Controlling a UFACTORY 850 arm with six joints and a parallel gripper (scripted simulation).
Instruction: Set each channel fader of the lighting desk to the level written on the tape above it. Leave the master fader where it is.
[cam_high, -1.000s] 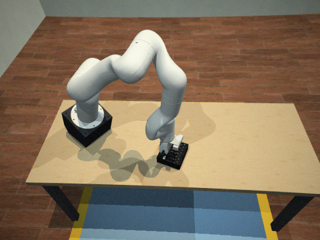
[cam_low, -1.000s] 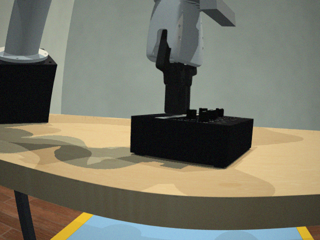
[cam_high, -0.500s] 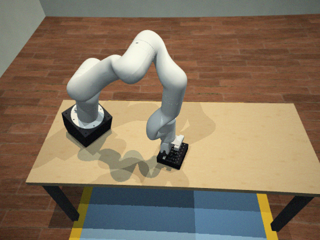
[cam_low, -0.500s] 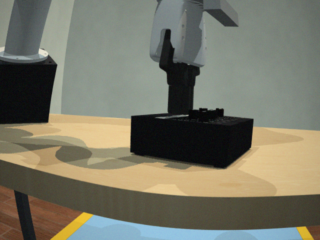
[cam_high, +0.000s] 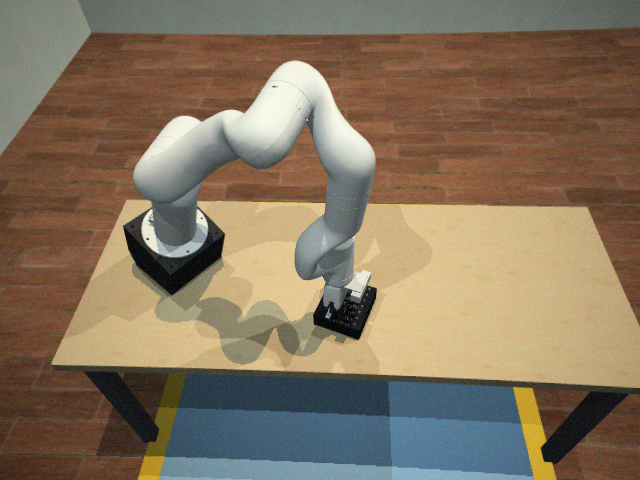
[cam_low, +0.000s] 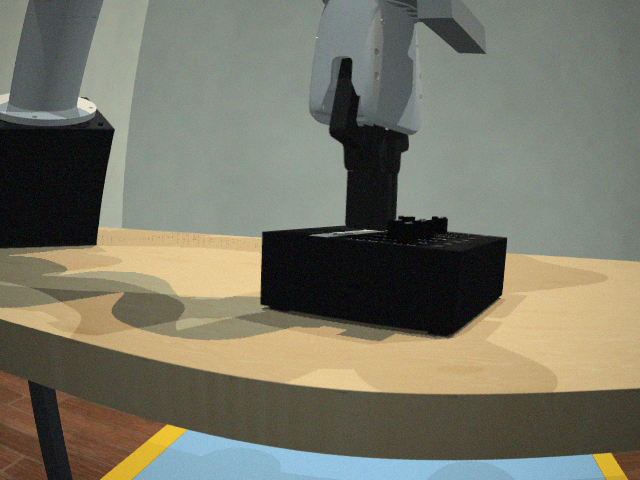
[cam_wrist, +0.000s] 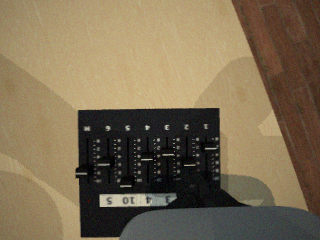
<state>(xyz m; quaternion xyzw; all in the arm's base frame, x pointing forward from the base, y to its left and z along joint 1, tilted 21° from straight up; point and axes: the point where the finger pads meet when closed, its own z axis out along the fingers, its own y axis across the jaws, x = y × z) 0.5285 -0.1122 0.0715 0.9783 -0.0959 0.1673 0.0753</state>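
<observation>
My hand is 11 cm to the right of the master fader, 4 cm short of it and 2 cm above it.
</observation>
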